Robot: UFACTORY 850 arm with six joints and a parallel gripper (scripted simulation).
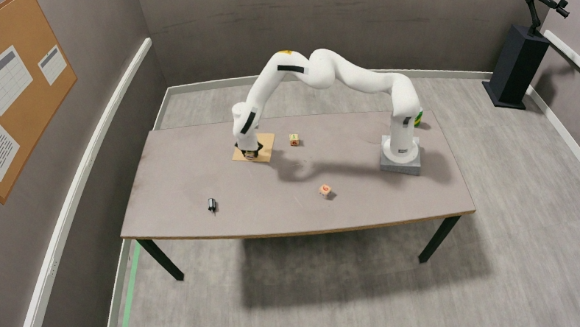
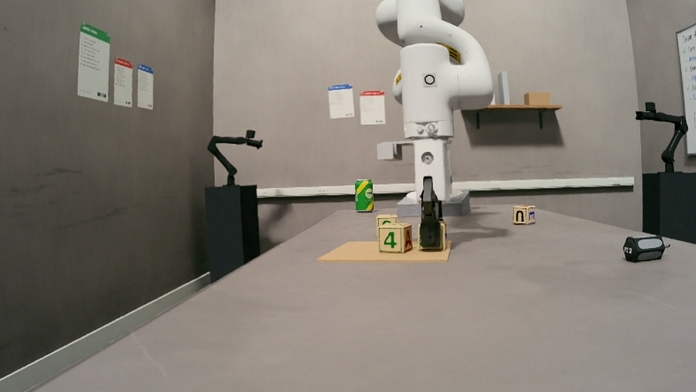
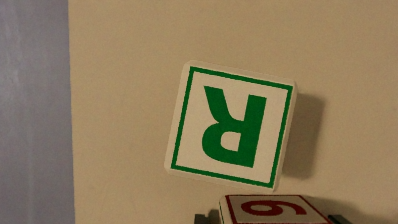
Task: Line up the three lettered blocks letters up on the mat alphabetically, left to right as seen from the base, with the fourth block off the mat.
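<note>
The tan mat lies 7 cm to the right of my hand and 3 cm below it. Round my hand: green can: 92 cm behind, 30 cm to the right, 3 cm above; then black device: 33 cm to the left, 14 cm ahead, 1 cm below.
</note>
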